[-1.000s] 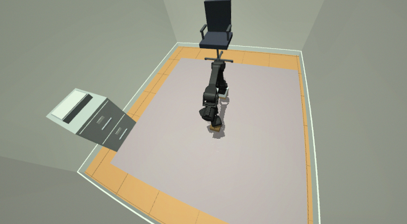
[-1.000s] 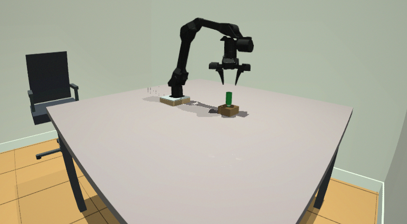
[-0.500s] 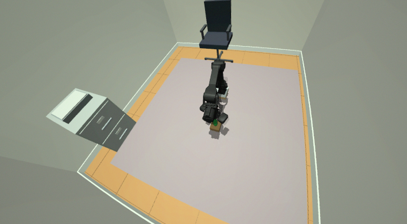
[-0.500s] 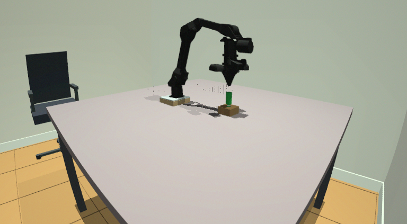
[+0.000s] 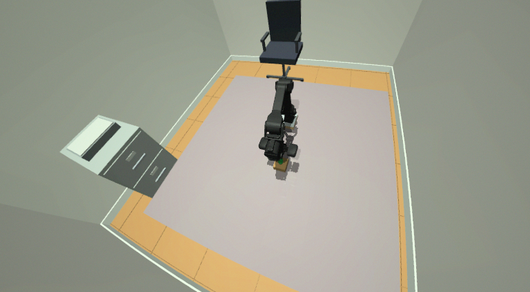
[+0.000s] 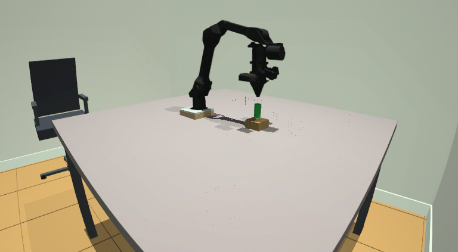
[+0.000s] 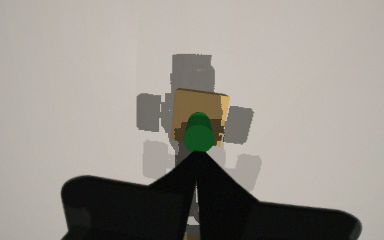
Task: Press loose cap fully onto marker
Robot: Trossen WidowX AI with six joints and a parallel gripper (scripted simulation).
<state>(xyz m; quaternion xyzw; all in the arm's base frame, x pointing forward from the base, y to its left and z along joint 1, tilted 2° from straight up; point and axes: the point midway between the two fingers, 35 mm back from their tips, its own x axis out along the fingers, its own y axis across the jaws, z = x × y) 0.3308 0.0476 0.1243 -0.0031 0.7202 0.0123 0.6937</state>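
Now: gripper tip 60 mm above the green cap. From my gripper tip the other things lie so: tan holder block (110 mm below).
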